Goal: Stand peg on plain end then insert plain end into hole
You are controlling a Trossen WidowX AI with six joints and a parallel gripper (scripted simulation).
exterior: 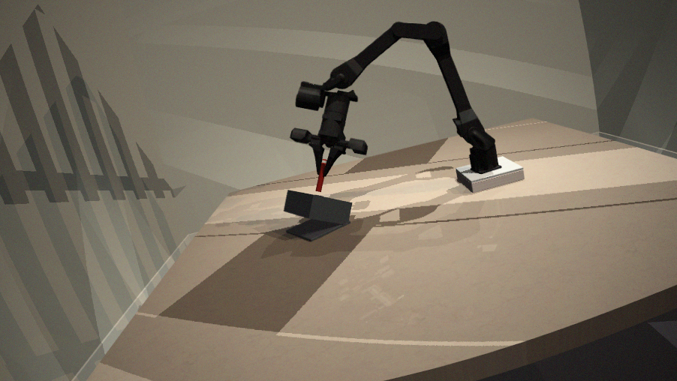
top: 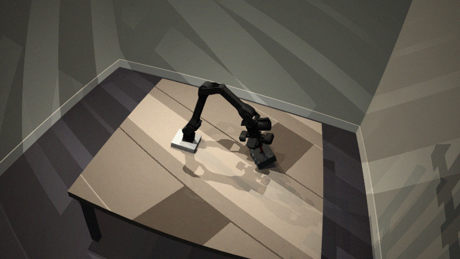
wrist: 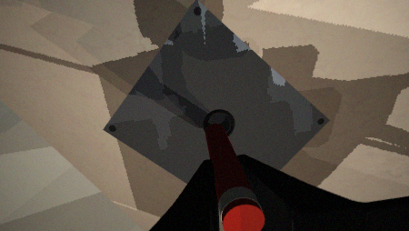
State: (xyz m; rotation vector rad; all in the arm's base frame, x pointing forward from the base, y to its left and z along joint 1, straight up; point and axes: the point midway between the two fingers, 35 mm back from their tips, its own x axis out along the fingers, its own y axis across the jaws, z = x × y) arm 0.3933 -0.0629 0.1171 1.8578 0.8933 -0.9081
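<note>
Right now the red peg is 1 cm to the right of my gripper tip, 1 cm behind it and 1 cm above it. From my gripper tip the other things lie so: dark flat foot 12 cm below, 4 cm ahead, 2 cm to the left; sloped panel 7 cm below, 3 cm ahead, 1 cm to the left.
</note>
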